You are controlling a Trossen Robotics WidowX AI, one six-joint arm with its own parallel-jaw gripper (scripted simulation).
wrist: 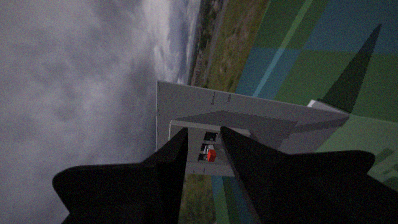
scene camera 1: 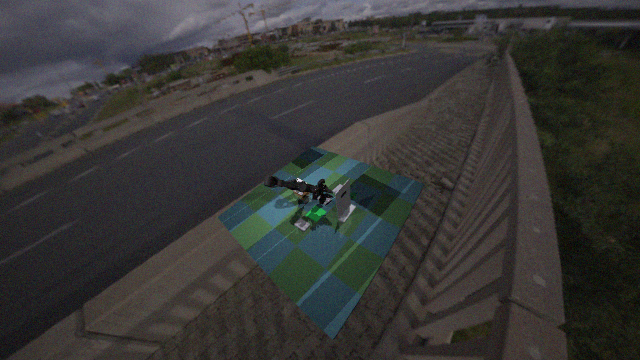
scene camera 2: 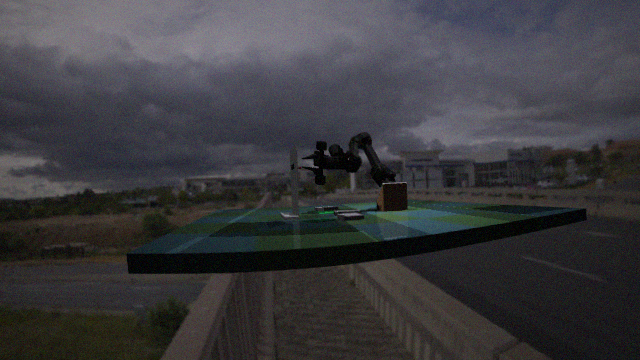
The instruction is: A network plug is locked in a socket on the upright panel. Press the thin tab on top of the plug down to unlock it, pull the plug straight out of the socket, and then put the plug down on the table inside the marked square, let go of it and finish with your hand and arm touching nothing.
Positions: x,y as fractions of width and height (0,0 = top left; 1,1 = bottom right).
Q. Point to a grey upright panel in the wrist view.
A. At 0.73,0.57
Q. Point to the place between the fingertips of the gripper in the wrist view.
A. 0.51,0.59
